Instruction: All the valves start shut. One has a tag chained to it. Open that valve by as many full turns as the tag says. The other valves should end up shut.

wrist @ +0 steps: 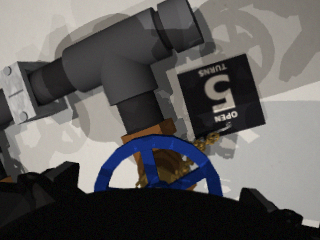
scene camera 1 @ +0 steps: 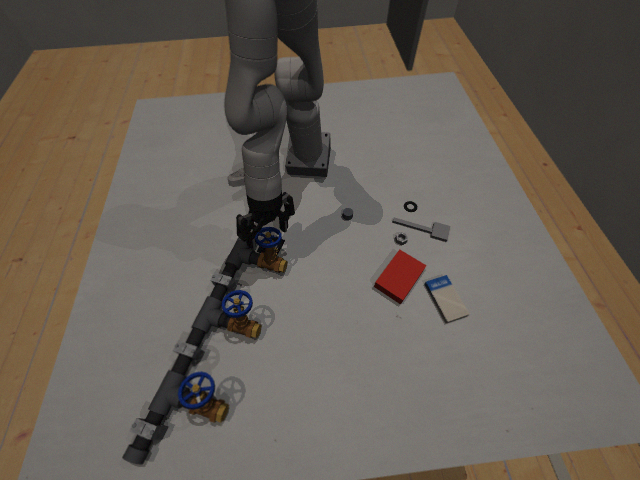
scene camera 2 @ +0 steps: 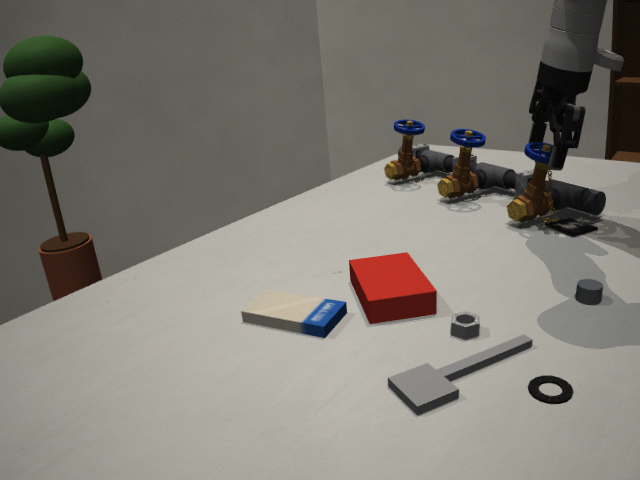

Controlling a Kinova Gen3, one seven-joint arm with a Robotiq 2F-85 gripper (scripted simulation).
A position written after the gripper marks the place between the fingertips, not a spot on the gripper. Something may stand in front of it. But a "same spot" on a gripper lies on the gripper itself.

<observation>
gripper: wrist 158, 194; scene camera 1; scene camera 2
red block: scene camera 1; scene camera 2; not seen in the wrist view (out of frame)
same spot on red block: [scene camera 2: 392, 287] = [scene camera 1: 410, 265]
same spot on gripper: [scene camera 2: 558, 154] = [scene camera 1: 287, 221]
</observation>
